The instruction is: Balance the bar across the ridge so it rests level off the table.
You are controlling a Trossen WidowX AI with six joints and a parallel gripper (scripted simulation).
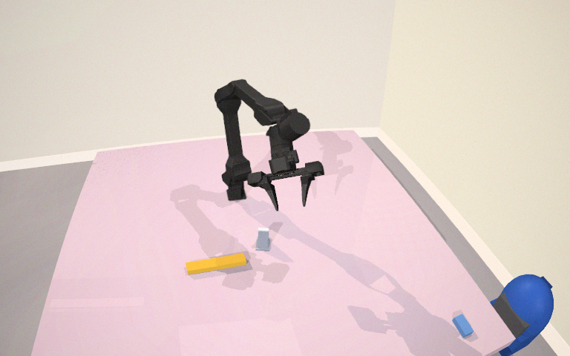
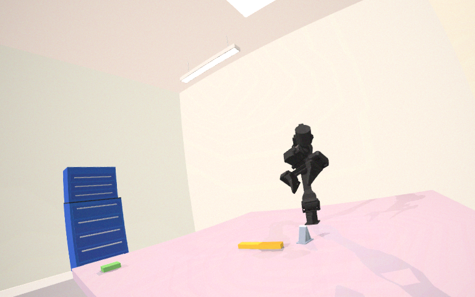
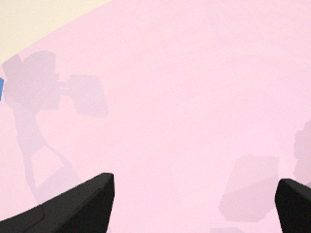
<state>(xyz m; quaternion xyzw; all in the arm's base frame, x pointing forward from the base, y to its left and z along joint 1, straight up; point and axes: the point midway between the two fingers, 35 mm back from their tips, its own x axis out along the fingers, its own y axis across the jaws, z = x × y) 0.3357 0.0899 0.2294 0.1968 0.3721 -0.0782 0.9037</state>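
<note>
Right now my gripper tip is 20 cm to the left of the yellow bar, 20 cm above it and 3 cm past it. From my gripper tip the other things lie so: blue block: 41 cm to the left, 38 cm ahead, 20 cm below; then green block: 59 cm to the right, 38 cm ahead, 20 cm below.
</note>
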